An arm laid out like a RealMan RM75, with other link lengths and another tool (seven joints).
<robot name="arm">
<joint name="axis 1" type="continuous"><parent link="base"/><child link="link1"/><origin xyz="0 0 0.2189"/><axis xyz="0 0 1"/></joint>
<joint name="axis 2" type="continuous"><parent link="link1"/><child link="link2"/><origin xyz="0 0 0"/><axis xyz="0 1 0"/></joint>
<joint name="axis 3" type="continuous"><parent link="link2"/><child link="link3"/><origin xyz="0 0 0.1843"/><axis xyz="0 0 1"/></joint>
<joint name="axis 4" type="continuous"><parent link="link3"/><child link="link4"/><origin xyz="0 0 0"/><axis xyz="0 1 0"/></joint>
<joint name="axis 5" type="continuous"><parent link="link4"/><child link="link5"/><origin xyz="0 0 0.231"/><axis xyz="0 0 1"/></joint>
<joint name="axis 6" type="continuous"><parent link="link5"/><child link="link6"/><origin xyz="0 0 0"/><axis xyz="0 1 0"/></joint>
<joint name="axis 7" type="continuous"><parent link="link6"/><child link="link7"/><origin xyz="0 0 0.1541"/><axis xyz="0 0 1"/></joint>
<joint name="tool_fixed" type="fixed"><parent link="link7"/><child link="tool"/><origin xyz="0.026 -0.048 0.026" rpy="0 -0.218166 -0.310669"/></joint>
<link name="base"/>
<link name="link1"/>
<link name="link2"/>
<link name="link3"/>
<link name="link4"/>
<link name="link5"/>
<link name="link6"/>
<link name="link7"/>
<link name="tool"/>
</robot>
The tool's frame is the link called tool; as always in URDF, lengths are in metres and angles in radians. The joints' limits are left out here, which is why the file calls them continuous.
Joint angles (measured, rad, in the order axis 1, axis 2, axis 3, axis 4, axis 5, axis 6, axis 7), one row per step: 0.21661 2.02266 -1.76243 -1.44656 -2.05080 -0.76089 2.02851; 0.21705 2.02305 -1.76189 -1.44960 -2.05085 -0.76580 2.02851; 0.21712 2.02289 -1.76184 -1.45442 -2.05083 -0.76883 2.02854; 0.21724 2.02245 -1.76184 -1.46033 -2.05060 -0.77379 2.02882; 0.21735 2.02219 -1.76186 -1.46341 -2.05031 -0.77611 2.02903; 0.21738 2.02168 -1.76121 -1.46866 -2.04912 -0.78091 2.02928; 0.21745 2.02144 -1.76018 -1.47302 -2.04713 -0.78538 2.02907; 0.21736 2.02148 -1.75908 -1.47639 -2.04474 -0.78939 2.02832; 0.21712 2.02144 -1.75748 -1.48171 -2.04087 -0.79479 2.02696; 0.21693 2.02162 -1.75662 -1.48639 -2.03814 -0.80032 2.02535; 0.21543 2.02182 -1.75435 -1.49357 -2.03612 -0.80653 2.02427; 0.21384 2.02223 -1.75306 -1.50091 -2.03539 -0.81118 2.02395; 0.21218 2.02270 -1.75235 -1.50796 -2.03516 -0.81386 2.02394; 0.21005 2.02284 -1.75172 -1.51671 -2.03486 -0.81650 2.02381; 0.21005 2.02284 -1.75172 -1.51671 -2.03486 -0.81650 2.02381; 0.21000 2.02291 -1.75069 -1.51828 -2.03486 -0.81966 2.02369
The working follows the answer.
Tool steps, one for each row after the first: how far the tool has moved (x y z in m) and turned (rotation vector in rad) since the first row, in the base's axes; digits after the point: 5 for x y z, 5 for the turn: -0.00115 -0.00034 -0.00011 -0.00326 0.00032 0.00269; -0.00279 -0.00046 0.00023 -0.00433 0.00093 0.00685; -0.00472 -0.00077 0.00052 -0.00692 0.00150 0.01170; -0.00576 -0.00091 0.00069 -0.00806 0.00200 0.01421; -0.00741 -0.00119 0.00108 -0.01034 0.00335 0.01795; -0.00889 -0.00143 0.00142 -0.01247 0.00535 0.02103; -0.01009 -0.00168 0.00164 -0.01456 0.00755 0.02344; -0.01198 -0.00199 0.00209 -0.01706 0.01107 0.02741; -0.01369 -0.00245 0.00221 -0.02038 0.01322 0.03164; -0.01552 -0.00282 0.00307 -0.02207 0.01574 0.03589; -0.01743 -0.00317 0.00384 -0.02288 0.01779 0.04029; -0.01928 -0.00338 0.00464 -0.02232 0.01980 0.04451; -0.02150 -0.00360 0.00574 -0.02107 0.02189 0.04990; -0.02150 -0.00360 0.00574 -0.02107 0.02189 0.04990; -0.02184 -0.00379 0.00589 -0.02265 0.02177 0.05083
Tool pose at each row, in the base's axes (x y z in m, rotation vector in rad; rounded; the steps above come from the unrounded poses): 0.14472 0.38980 -0.04423 -2.53989 -0.16309 0.35685; 0.14356 0.38946 -0.04434 -2.54305 -0.16596 0.35884; 0.14193 0.38935 -0.04400 -2.54397 -0.17088 0.36142; 0.14000 0.38903 -0.04372 -2.54640 -0.17651 0.36447; 0.13896 0.38889 -0.04354 -2.54740 -0.17937 0.36628; 0.13731 0.38861 -0.04315 -2.54934 -0.18333 0.36982; 0.13583 0.38837 -0.04281 -2.55098 -0.18621 0.37392; 0.13463 0.38812 -0.04259 -2.55253 -0.18818 0.37801; 0.13274 0.38781 -0.04215 -2.55417 -0.19159 0.38445; 0.13103 0.38735 -0.04202 -2.55691 -0.19575 0.38942; 0.12920 0.38698 -0.04116 -2.55794 -0.20001 0.39458; 0.12729 0.38663 -0.04039 -2.55820 -0.20476 0.39905; 0.12543 0.38642 -0.03959 -2.55711 -0.20948 0.40315; 0.12322 0.38620 -0.03850 -2.55528 -0.21575 0.40768; 0.12322 0.38620 -0.03850 -2.55528 -0.21575 0.40768; 0.12288 0.38601 -0.03834 -2.55684 -0.21679 0.40817

